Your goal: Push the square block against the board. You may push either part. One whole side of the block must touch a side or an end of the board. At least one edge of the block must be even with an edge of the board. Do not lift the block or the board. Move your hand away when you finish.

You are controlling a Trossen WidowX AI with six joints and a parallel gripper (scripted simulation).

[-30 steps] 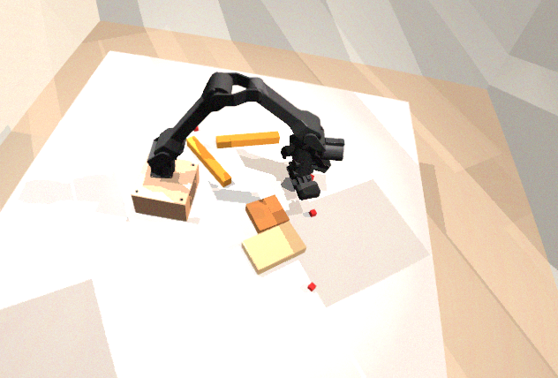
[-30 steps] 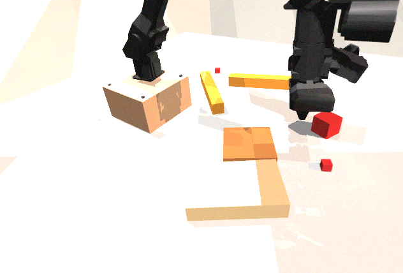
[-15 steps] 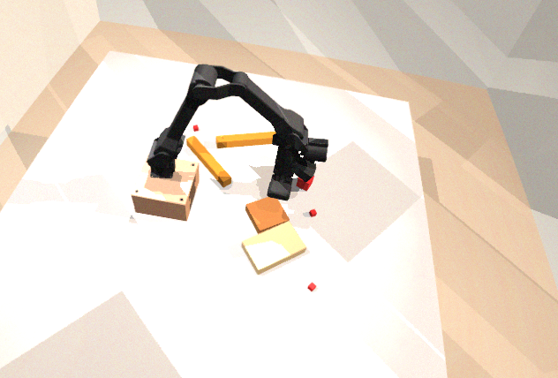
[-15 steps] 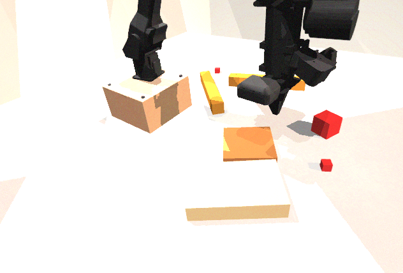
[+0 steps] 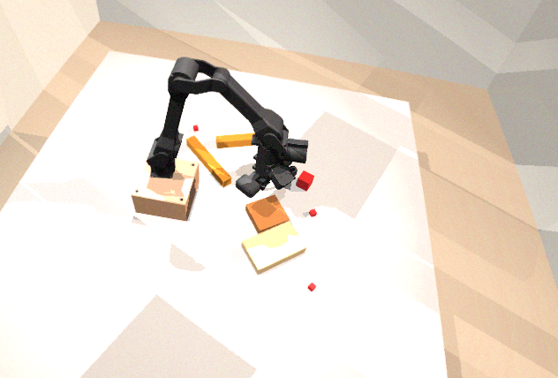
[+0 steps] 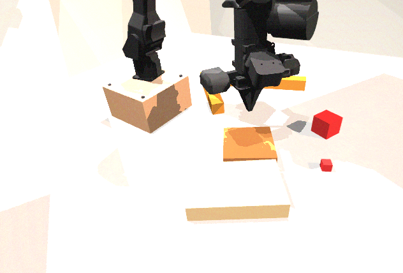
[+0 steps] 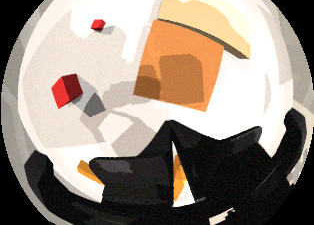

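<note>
The square block is 20 mm ahead of my gripper tip, 60 mm to the right of it and 50 mm below it. Round my gripper tip: red cube: 150 mm ahead, 70 mm to the left, 50 mm below; pale yellow slab: 30 mm ahead, 170 mm to the right, 50 mm below.
</note>
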